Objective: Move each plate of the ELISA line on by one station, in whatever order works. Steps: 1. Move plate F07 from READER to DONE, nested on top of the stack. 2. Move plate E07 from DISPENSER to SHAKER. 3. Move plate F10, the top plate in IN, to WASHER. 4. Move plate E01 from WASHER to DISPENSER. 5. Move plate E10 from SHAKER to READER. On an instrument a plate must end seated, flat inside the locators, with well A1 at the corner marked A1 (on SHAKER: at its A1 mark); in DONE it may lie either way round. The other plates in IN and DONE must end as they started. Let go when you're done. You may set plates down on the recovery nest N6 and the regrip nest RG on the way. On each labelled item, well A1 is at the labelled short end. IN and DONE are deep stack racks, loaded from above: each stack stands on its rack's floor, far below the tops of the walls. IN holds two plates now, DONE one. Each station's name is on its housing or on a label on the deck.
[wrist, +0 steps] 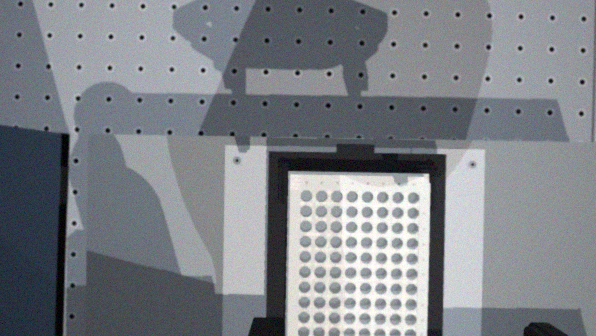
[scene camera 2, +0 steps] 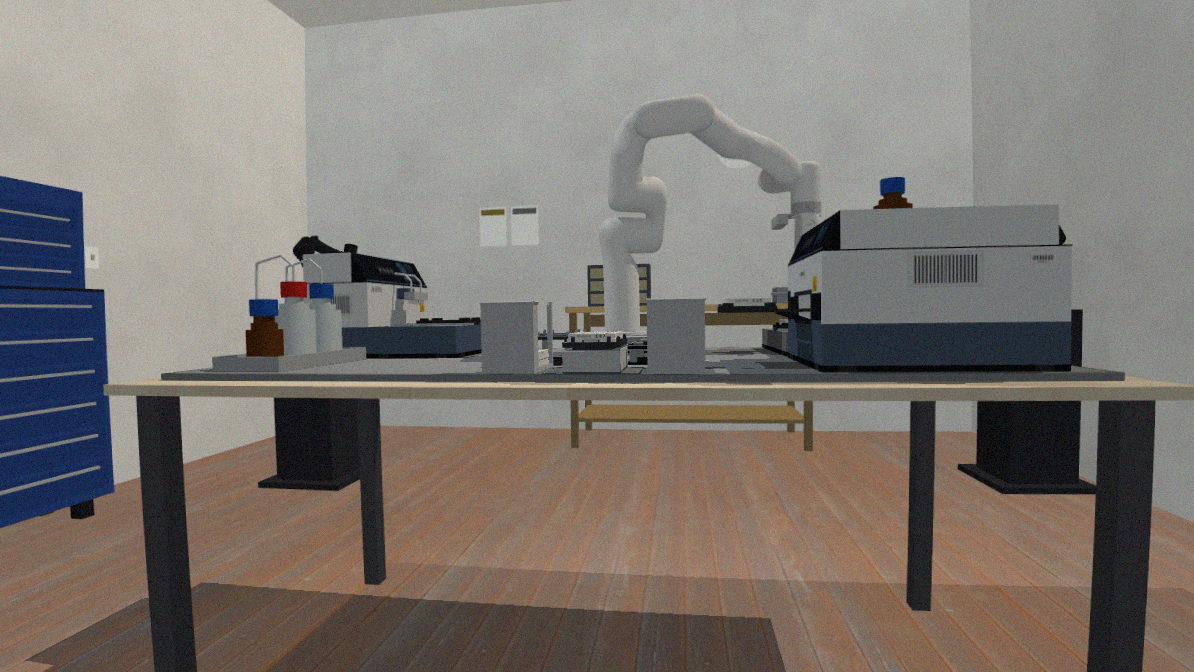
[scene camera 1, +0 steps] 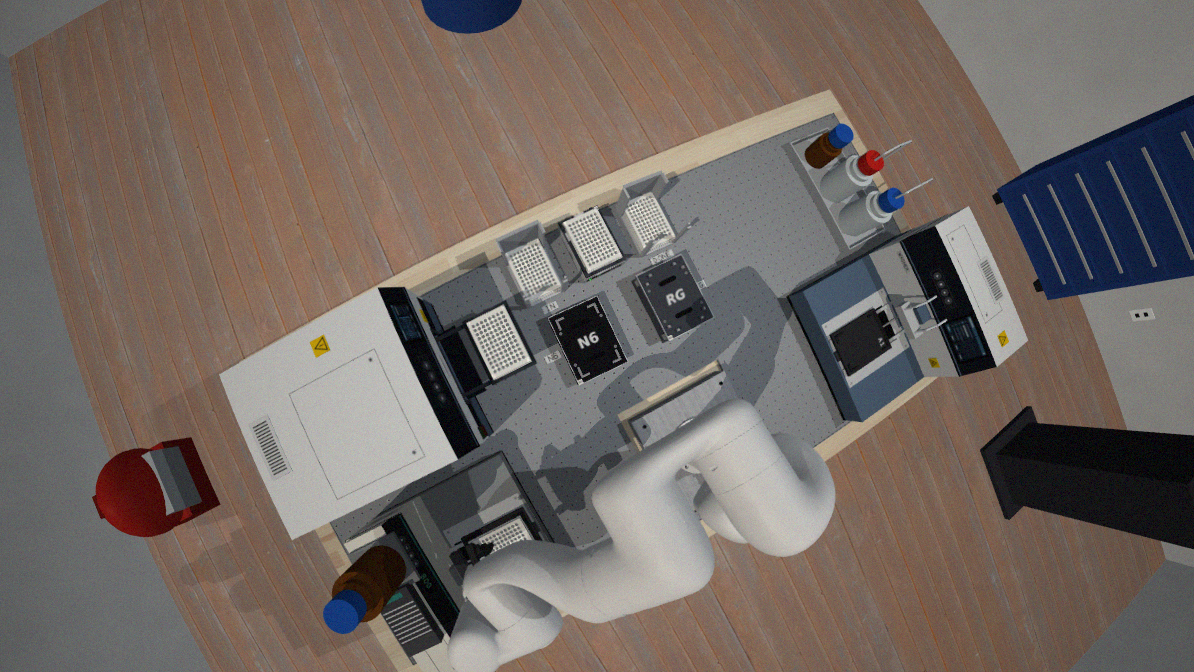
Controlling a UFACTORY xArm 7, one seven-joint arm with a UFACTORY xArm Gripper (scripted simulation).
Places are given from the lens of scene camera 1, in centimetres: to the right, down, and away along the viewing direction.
regrip nest RG (scene camera 1: 665, 270): 15, -15, 100
washer nest (scene camera 1: 859, 345): 64, 2, 100
The marked spots on the regrip nest RG and the washer nest are 51 cm apart.
